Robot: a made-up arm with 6 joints.
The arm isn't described. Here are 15 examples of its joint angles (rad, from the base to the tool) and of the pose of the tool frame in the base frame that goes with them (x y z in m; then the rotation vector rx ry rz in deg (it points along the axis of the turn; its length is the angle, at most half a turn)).
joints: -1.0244 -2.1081 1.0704 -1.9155 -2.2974 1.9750
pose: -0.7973 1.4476 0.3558 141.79 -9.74 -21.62
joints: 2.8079 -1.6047 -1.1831 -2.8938 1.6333 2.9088
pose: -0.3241 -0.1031 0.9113 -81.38 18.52 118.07
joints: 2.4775 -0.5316 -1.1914 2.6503 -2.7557 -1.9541
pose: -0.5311 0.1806 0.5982 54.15 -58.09 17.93
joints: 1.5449 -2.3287 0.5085 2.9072 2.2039 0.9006
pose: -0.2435 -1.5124 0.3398 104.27 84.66 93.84
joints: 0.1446 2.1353 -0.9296 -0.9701 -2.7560 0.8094
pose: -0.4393 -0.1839 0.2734 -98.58 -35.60 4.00
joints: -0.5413 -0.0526 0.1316 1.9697 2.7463 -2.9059
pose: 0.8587 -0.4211 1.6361 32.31 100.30 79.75
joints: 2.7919 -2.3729 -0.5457 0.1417 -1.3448 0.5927
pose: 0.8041 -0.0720 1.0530 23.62 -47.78 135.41
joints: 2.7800 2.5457 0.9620 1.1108 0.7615 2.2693
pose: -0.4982 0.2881 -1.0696 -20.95 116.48 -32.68
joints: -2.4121 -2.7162 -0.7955 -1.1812 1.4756 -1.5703
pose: 0.2928 0.3688 0.9634 -49.72 -65.68 94.02
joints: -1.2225 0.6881 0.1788 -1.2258 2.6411 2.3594
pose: 0.3629 -1.2076 0.4154 22.16 -61.70 117.82
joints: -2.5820 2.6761 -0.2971 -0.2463 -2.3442 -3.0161
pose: 0.5039 0.5560 -0.1950 34.61 -115.92 -5.19
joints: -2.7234 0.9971 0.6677 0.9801 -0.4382 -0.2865
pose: -1.5384 -0.5557 0.7632 41.06 68.64 -146.88
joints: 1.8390 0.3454 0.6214 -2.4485 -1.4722 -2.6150
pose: -0.4942 1.1886 1.3695 50.51 -119.91 61.02
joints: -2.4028 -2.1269 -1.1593 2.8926 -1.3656 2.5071
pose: 0.1711 -0.1195 1.0736 -107.59 -79.19 -31.85
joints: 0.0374 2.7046 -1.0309 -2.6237 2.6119 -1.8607
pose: -0.5161 0.1633 0.5903 -47.98 11.69 -8.75
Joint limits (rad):
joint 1: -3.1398..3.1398
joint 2: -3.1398..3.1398
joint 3: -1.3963..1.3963
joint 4: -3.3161..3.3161
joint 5: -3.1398..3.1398
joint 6: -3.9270..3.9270
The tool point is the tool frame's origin. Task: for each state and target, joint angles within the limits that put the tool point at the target. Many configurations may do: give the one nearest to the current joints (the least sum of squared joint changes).
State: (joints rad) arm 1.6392 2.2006 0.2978 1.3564 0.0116 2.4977
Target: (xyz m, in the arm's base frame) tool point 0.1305 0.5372 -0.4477
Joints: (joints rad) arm 1.4593 1.5026 -0.3981 1.2313 0.0116 2.4977
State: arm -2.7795 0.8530 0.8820 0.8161 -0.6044 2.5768
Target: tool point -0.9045 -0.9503 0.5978
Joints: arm -2.2125 0.6017 -0.0658 0.7347 -0.6044 2.5768
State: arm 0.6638 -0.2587 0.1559 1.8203 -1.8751 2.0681
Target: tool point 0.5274 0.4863 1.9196
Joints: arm 0.6743 -0.1539 0.3379 1.8141 -1.8751 2.0681
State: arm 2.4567 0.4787 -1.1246 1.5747 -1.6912 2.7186
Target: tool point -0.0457 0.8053 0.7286
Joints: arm 1.6760 -0.1774 -0.8798 1.3836 -1.6912 2.7186
